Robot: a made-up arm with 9 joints. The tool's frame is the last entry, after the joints. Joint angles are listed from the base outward.
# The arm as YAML. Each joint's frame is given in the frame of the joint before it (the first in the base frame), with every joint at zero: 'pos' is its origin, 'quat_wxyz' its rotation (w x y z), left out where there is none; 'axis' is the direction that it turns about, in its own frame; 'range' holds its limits. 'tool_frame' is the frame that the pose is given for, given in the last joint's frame.
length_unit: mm
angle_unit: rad
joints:
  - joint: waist
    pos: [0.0, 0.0, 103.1]
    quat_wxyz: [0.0, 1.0, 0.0, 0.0]
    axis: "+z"
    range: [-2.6, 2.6]
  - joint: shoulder
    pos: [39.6, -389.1, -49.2]
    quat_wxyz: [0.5, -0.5, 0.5, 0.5]
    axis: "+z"
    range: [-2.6, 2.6]
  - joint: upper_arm
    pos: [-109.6, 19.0, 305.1]
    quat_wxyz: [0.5, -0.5, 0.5, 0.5]
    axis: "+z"
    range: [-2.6, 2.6]
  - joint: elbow
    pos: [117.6, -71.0, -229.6]
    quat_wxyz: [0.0, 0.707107, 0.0, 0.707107]
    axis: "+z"
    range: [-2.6, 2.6]
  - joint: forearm
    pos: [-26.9, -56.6, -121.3]
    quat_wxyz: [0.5, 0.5, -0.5, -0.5]
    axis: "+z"
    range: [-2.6, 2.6]
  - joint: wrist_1
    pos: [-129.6, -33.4, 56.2]
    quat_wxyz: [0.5, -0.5, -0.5, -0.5]
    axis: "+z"
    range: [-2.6, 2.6]
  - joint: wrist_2
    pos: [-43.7, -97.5, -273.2]
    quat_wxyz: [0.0, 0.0, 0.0, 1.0]
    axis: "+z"
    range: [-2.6, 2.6]
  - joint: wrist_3
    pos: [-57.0, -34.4, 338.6]
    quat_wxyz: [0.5, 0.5, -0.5, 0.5]
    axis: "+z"
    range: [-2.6, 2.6]
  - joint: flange
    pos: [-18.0, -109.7, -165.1]
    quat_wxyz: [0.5, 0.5, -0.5, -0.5]
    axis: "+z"
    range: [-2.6, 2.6]
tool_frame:
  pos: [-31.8, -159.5, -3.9]
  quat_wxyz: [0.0, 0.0, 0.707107, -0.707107]
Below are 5 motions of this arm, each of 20 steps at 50 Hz.
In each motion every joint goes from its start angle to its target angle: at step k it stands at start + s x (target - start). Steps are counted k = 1, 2, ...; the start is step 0. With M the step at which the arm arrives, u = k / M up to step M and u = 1 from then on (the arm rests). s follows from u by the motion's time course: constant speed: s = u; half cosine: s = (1 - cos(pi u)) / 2; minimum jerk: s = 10 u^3 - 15 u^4 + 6 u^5.
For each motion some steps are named. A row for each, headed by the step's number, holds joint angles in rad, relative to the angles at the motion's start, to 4 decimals.
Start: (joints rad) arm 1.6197 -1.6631 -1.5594 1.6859 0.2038 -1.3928 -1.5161 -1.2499 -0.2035
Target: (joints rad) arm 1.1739 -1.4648 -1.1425 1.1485 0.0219 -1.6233 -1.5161 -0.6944 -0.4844
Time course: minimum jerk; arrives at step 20
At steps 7, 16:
7: -0.1048 0.0466 0.0980 -0.1264 -0.0428 -0.0542 0.0000 0.1306 -0.0661
16: -0.4200 0.1868 0.3928 -0.5063 -0.1714 -0.2171 0.0000 0.5233 -0.2646

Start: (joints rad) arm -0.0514 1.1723 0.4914 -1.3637 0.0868 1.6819 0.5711 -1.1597 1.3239
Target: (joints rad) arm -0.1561 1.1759 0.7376 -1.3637 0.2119 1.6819 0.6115 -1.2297 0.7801
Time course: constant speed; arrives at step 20
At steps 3, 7, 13, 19, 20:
3: -0.0157 0.0005 0.0369 0.0000 0.0188 0.0000 0.0061 -0.0105 -0.0816
7: -0.0366 0.0013 0.0862 0.0000 0.0438 0.0000 0.0141 -0.0245 -0.1903
13: -0.0681 0.0023 0.1600 0.0000 0.0813 0.0000 0.0263 -0.0455 -0.3535
19: -0.0995 0.0034 0.2339 0.0000 0.1188 0.0000 0.0384 -0.0665 -0.5166
20: -0.1047 0.0036 0.2462 0.0000 0.1251 0.0000 0.0404 -0.0700 -0.5438

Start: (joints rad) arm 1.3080 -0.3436 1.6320 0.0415 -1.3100 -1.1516 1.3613 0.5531 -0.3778
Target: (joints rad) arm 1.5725 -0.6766 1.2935 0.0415 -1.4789 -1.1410 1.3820 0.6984 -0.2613
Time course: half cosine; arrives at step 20
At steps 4, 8, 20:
4: 0.0253 -0.0318 -0.0323 0.0000 -0.0161 0.0010 0.0020 0.0139 0.0111
8: 0.0914 -0.1150 -0.1169 0.0000 -0.0584 0.0037 0.0072 0.0502 0.0402
20: 0.2645 -0.3330 -0.3385 0.0000 -0.1689 0.0106 0.0207 0.1453 0.1165

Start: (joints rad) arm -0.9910 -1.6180 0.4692 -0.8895 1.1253 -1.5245 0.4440 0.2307 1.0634
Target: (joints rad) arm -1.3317 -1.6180 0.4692 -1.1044 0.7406 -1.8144 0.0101 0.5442 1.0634
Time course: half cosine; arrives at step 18
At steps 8, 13, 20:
8: -0.1408 0.0000 0.0000 -0.0888 -0.1589 -0.1198 -0.1793 0.1295 0.0000
13: -0.2798 0.0000 0.0000 -0.1765 -0.3160 -0.2381 -0.3564 0.2575 0.0000
20: -0.3407 0.0000 0.0000 -0.2149 -0.3847 -0.2899 -0.4339 0.3135 0.0000

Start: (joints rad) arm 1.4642 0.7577 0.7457 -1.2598 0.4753 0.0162 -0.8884 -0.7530 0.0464
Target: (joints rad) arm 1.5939 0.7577 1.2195 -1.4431 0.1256 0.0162 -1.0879 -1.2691 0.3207
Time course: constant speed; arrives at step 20
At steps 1, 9, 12, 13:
1: 0.0065 0.0000 0.0237 -0.0092 -0.0175 0.0000 -0.0100 -0.0258 0.0137
9: 0.0584 0.0000 0.2132 -0.0825 -0.1574 0.0000 -0.0898 -0.2322 0.1234
12: 0.0778 0.0000 0.2843 -0.1100 -0.2098 0.0000 -0.1197 -0.3097 0.1646
13: 0.0843 0.0000 0.3080 -0.1191 -0.2273 0.0000 -0.1297 -0.3355 0.1783

